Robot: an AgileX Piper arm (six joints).
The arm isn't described. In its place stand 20 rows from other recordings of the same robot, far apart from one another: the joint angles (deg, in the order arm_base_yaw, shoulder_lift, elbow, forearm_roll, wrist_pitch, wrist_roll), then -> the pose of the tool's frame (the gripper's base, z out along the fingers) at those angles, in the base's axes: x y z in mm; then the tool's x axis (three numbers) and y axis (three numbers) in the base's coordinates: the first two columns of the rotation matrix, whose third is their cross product.
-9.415, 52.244, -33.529, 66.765, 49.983, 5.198 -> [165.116, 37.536, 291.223, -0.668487, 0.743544, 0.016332, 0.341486, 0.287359, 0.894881]
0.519, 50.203, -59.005, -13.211, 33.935, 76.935 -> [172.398, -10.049, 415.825, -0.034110, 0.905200, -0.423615, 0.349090, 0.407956, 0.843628]
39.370, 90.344, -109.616, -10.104, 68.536, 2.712 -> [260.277, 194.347, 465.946, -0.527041, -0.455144, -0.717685, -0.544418, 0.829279, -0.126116]
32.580, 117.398, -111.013, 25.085, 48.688, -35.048 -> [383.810, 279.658, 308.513, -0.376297, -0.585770, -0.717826, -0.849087, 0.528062, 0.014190]
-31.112, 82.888, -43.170, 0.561, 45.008, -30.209 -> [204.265, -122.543, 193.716, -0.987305, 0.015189, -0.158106, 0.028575, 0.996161, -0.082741]
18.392, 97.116, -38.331, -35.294, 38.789, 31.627 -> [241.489, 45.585, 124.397, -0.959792, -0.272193, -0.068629, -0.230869, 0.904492, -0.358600]
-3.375, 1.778, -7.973, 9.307, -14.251, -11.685 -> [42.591, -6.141, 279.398, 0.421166, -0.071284, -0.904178, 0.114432, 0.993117, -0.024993]
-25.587, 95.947, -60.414, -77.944, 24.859, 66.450 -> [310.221, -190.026, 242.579, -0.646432, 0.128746, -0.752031, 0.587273, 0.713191, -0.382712]
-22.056, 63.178, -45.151, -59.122, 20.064, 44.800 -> [208.621, -113.436, 322.442, -0.496677, -0.025790, -0.867552, 0.512058, 0.798360, -0.316888]
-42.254, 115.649, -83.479, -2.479, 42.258, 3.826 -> [310.692, -285.828, 180.754, -0.668837, 0.654526, -0.352495, 0.703365, 0.710670, -0.014992]
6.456, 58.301, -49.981, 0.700, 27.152, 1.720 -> [213.079, 24.622, 344.825, -0.508300, -0.016378, -0.861025, -0.096515, 0.994604, 0.038057]
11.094, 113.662, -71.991, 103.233, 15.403, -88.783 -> [423.934, 107.103, 186.067, -0.619982, 0.131962, -0.773439, -0.247168, 0.902718, 0.352147]
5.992, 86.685, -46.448, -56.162, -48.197, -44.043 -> [303.460, 88.507, 276.283, 0.695462, -0.716418, -0.055479, -0.071369, 0.007958, -0.997418]
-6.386, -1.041, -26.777, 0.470, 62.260, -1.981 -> [-4.885, 1.212, 266.109, -0.491531, 0.024069, -0.870528, 0.089867, 0.995683, -0.023212]
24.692, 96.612, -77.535, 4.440, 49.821, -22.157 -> [324.403, 155.078, 277.877, -0.623981, -0.649834, -0.434008, -0.685314, 0.721938, -0.095659]
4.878, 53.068, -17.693, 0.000, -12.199, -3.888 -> [174.446, 14.888, 235.708, -0.304385, -0.094030, -0.947897, -0.105917, 0.992286, -0.064422]
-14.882, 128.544, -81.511, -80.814, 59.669, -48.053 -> [398.431, -186.108, 128.153, -0.089937, -0.443752, 0.891625, -0.994456, -0.008965, -0.104772]
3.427, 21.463, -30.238, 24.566, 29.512, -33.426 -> [74.991, 23.161, 322.567, -0.175312, -0.209895, -0.961878, -0.299219, 0.942152, -0.151055]
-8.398, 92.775, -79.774, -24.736, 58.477, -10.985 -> [332.520, -81.901, 313.661, -0.929650, -0.254794, -0.266139, -0.104049, 0.874488, -0.473755]
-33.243, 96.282, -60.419, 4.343, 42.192, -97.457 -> [272.182, -172.869, 202.806, -0.474489, -0.879851, -0.026871, -0.837048, 0.460433, -0.295554]
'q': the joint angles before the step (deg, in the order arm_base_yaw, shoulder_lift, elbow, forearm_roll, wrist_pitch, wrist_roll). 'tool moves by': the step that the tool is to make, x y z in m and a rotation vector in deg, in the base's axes. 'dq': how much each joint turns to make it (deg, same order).
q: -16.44, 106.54, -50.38, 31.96, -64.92, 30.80
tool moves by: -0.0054, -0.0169, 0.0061, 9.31, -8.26, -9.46
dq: -0.58, 0.00, -2.99, 12.38, -0.01, 4.01
